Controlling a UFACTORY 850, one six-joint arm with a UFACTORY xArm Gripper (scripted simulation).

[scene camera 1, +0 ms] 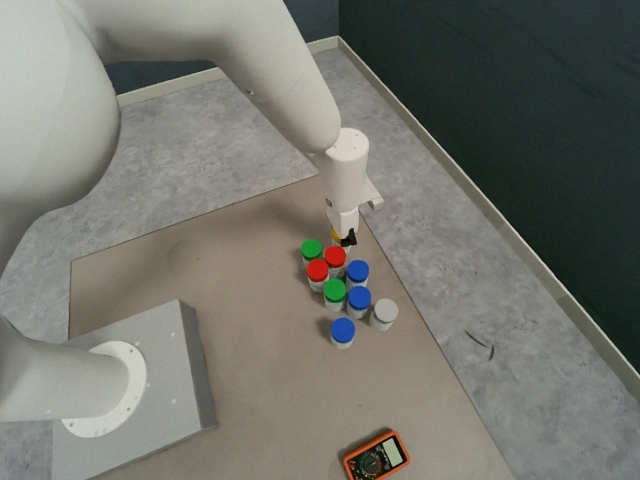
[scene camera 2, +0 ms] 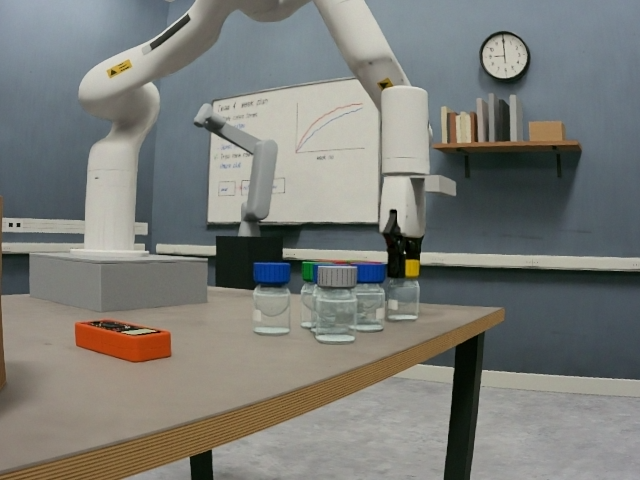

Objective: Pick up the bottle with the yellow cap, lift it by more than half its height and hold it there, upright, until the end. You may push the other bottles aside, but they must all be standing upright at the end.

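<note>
A grey-capped bottle, a yellow-capped bottle and an orange multimeter can be seen in the pictures, together with the gripper.
</note>
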